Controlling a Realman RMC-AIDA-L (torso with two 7-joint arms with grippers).
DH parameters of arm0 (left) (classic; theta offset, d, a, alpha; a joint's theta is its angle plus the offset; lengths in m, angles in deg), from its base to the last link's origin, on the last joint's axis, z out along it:
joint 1: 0 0.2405 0 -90
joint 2: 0 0 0 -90
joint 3: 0 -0.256 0 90
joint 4: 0 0 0 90
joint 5: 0 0.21 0 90
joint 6: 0 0 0 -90
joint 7: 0 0.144 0 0
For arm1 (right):
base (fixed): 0 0 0 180
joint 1: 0 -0.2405 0 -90
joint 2: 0 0 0 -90
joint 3: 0 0.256 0 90
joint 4: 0 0 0 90
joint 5: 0 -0.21 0 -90
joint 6: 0 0 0 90
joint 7: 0 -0.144 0 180
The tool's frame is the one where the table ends.
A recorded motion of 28 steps. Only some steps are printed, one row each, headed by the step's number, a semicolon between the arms.
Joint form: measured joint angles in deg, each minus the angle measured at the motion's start. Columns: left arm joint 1, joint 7, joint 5, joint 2, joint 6, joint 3, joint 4; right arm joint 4, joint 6, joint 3, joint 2, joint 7, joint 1, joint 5.
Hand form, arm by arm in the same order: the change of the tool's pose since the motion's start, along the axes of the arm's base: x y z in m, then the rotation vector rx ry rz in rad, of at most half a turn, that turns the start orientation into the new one. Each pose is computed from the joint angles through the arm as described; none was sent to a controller.
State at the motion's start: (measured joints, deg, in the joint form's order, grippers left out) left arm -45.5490 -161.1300 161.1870 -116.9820 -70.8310 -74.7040 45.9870; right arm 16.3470 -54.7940 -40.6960 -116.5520 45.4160 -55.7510 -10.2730
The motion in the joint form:
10: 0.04 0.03 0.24 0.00 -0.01 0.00 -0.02; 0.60 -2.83 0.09 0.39 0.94 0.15 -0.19
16: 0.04 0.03 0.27 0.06 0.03 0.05 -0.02; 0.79 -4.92 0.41 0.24 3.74 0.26 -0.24
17: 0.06 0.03 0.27 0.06 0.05 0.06 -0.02; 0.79 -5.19 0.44 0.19 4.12 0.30 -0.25
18: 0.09 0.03 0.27 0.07 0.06 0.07 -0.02; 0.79 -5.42 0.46 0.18 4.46 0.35 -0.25
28: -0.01 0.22 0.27 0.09 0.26 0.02 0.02; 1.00 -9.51 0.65 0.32 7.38 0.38 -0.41
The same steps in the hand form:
10: -0.0008 -0.0002 0.0003 -0.0006 0.0043 0.0001; -0.0002 -0.0034 0.0032 -0.0346 0.0079 -0.0054
16: -0.0010 0.0001 0.0010 0.0012 0.0050 0.0000; -0.0012 -0.0087 0.0011 -0.0860 0.0149 0.0184
17: -0.0012 0.0001 0.0010 0.0016 0.0048 0.0002; -0.0013 -0.0097 0.0005 -0.0936 0.0162 0.0211
18: -0.0014 0.0000 0.0011 0.0019 0.0048 0.0007; -0.0011 -0.0105 0.0003 -0.0999 0.0168 0.0236
28: -0.0005 0.0011 0.0013 0.0025 0.0059 -0.0068; -0.0032 -0.0189 -0.0002 -0.1775 0.0337 0.0379

